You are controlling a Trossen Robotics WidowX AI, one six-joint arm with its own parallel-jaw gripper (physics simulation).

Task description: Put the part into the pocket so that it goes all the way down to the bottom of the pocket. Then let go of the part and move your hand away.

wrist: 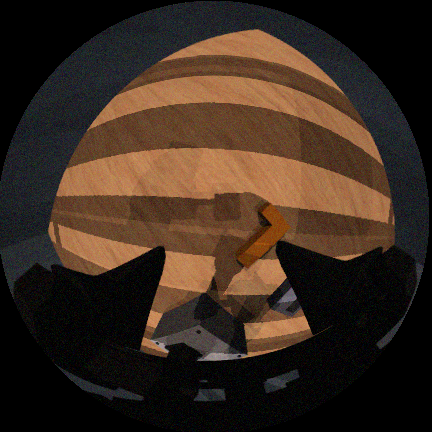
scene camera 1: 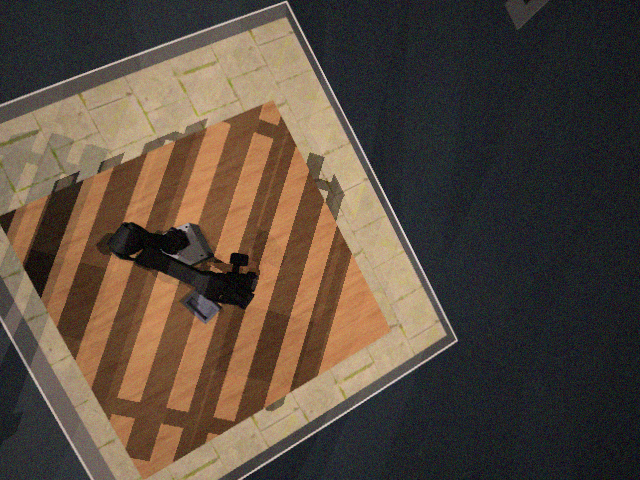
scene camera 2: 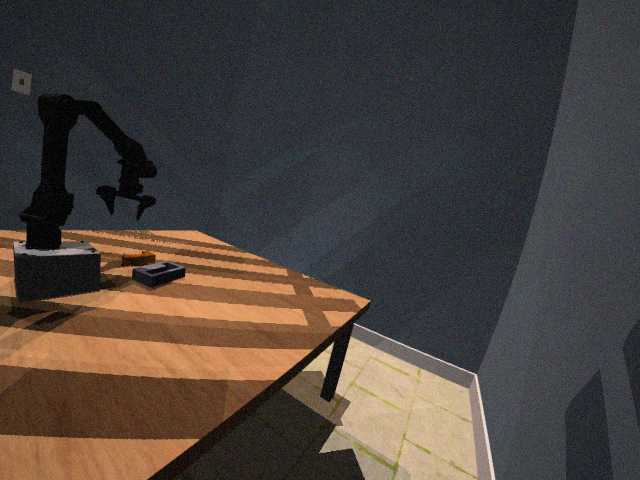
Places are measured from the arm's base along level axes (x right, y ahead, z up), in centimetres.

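Pixels of known places: gripper, between the fingertips: (wrist: 221,249) (scene camera 2: 124,217); arm's base, origin of its link: (wrist: 182,350) (scene camera 1: 179,240) (scene camera 2: 42,246).
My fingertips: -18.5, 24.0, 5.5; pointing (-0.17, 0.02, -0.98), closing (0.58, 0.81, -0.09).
Note:
For each thing: its top centre in the pictures, then the offset to it from my fingertips, as dx, dy, dz. Level surfaces: height alone.
- orange L-shaped part, centre of its top: (wrist: 259,237) (scene camera 2: 137,254) +6.4, +3.4, -12.9
- grey block with the pocket, centre of its top: (wrist: 301,293) (scene camera 2: 160,267) (scene camera 1: 201,306) +25.0, +4.9, -12.3
- wooden table, height of its surface: dz -15.9
The orange L-shaped part (scene camera 2: 138,258) (wrist: 265,243) lies flat on the table; in scene camera 1 the arm hides it. The grey block with the pocket (scene camera 1: 213,311) (scene camera 2: 172,276) (wrist: 287,301) stands beside the part, its pocket opening facing up. In the wrist view the right finger hides much of the block. My gripper (scene camera 1: 239,283) (scene camera 2: 125,215) (wrist: 221,249) is open and empty, pointing down high above the table. In the wrist view the part lies beyond the fingertips, towards the right one, its long leg slanting down to the left.
The arm's grey base box (scene camera 1: 197,246) (scene camera 2: 56,273) (wrist: 195,334) stands near the part and the block. The wooden table (scene camera 1: 330,356) (scene camera 2: 248,335) (wrist: 235,165) has striped shadows across it. A table corner shows at the right in scene camera 2.

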